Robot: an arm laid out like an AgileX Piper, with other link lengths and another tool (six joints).
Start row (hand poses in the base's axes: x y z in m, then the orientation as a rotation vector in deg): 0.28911 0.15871 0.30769 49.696 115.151 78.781
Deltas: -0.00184 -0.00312 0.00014 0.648 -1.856 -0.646; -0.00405 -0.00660 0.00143 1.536 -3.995 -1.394; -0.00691 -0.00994 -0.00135 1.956 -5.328 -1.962; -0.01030 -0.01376 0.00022 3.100 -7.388 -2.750; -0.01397 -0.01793 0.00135 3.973 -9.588 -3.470; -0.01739 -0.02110 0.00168 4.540 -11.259 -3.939; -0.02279 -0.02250 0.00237 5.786 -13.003 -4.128; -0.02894 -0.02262 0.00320 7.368 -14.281 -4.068; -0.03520 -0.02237 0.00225 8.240 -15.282 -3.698; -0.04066 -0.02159 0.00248 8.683 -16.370 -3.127; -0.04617 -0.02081 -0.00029 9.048 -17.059 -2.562; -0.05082 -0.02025 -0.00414 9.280 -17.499 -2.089; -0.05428 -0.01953 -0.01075 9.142 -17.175 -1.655
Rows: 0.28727 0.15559 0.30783 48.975 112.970 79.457; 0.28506 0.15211 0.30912 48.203 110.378 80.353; 0.28220 0.14877 0.30634 47.751 108.764 80.689; 0.27881 0.14495 0.30791 47.177 106.063 81.762; 0.27514 0.14078 0.30904 46.306 103.447 82.556; 0.27172 0.13761 0.30937 45.536 101.564 83.073; 0.26632 0.13621 0.31006 44.735 99.428 84.440; 0.26017 0.13609 0.31089 44.235 97.599 86.223; 0.25391 0.13634 0.30994 43.419 96.575 87.401; 0.24845 0.13712 0.31017 42.192 95.855 88.241; 0.24294 0.13790 0.30740 41.271 95.473 88.966; 0.23829 0.13846 0.30355 40.585 95.297 89.487; 0.23483 0.13918 0.29694 40.427 95.900 89.568
